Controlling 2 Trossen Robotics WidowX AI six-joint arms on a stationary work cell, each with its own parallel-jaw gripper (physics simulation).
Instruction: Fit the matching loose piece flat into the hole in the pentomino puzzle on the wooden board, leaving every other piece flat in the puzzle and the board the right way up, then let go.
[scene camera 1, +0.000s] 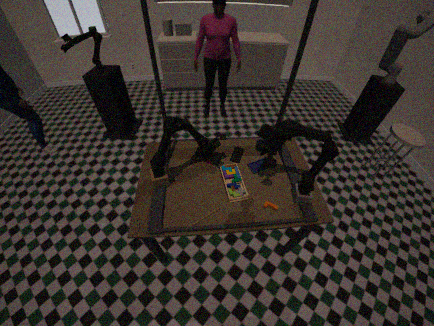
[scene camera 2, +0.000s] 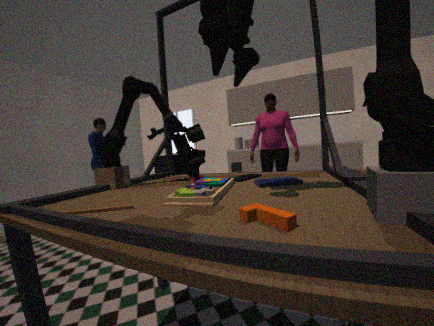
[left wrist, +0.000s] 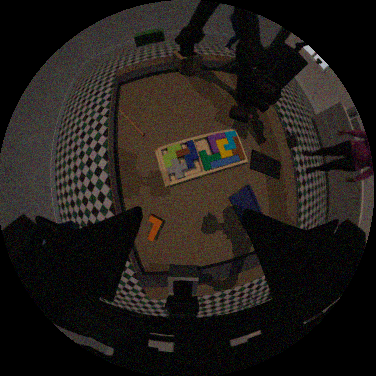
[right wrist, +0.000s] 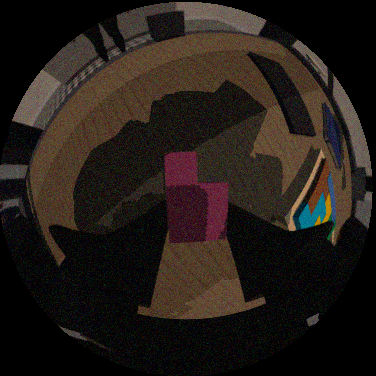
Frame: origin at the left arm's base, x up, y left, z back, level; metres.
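Seen in the pictures: left gripper, fingertip midpoint: (scene camera 1: 261, 161) (scene camera 2: 226, 81) (left wrist: 194, 213); right gripper, fingertip midpoint: (scene camera 1: 210, 161) (scene camera 2: 196, 180) (right wrist: 195, 205); left arm's base, origin of the base link: (scene camera 1: 303, 190) (scene camera 2: 409, 168) (left wrist: 182, 286); right arm's base, origin of the base link: (scene camera 1: 158, 173) (scene camera 2: 111, 166) (left wrist: 186, 52).
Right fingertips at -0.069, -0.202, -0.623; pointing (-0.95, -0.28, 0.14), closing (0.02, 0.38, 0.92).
Note:
Pixels of each thing's middle, then the offset from my right fingertips to it, as dx, dy, dz. "spot": a spot on its surface instead.
- wooden board, body centre: (right wrist: 317, 240) (scene camera 2: 206, 188) (left wrist: 202, 154) (scene camera 1: 233, 181) +0.005, +0.155, +0.181
- bare pale hole, surface spot: (left wrist: 203, 146) spot: +0.002, +0.152, +0.154
- loose pink piece, body centre: (right wrist: 195, 196) +0.007, -0.008, +0.002
- orange angled piece, body centre: (scene camera 2: 265, 217) (left wrist: 151, 227) (scene camera 1: 270, 206) +0.007, +0.309, +0.425
- blue flat object, body centre: (right wrist: 332, 131) (scene camera 2: 277, 181) (left wrist: 247, 207) (scene camera 1: 258, 165) +0.002, -0.013, +0.349
- black flat object, body centre: (right wrist: 285, 88) (left wrist: 266, 164) (scene camera 2: 245, 177) (scene camera 1: 237, 154) +0.001, -0.099, +0.188
- thin stick, body centre: (scene camera 2: 94, 210) (left wrist: 129, 120) +0.000, +0.423, +0.050
The wooden board (scene camera 1: 240, 199) (scene camera 2: 190, 203) (left wrist: 161, 168) (right wrist: 306, 186) lies right way up mid-table, holding coloured pieces that look flat. A bare pale hole (left wrist: 203, 146) shows among the green, purple and blue pieces in the left wrist view. The loose pink piece (right wrist: 212, 212) is a blocky P shape. My right gripper (right wrist: 195, 205) (scene camera 2: 193, 174) is shut on it, a finger at each side, low at the table beyond the board's far end. How high the piece sits is unclear. My left gripper (left wrist: 194, 213) (scene camera 2: 226, 80) is open and empty, high above the table.
An orange angled piece (scene camera 1: 271, 205) (scene camera 2: 267, 216) (left wrist: 156, 221) lies near the front right. A blue flat object (scene camera 1: 256, 166) (scene camera 2: 278, 182) (left wrist: 244, 199) and a black flat object (scene camera 1: 236, 154) (left wrist: 265, 164) (right wrist: 287, 95) lie by the board. A thin stick (scene camera 2: 97, 209) (left wrist: 132, 123) lies front left.

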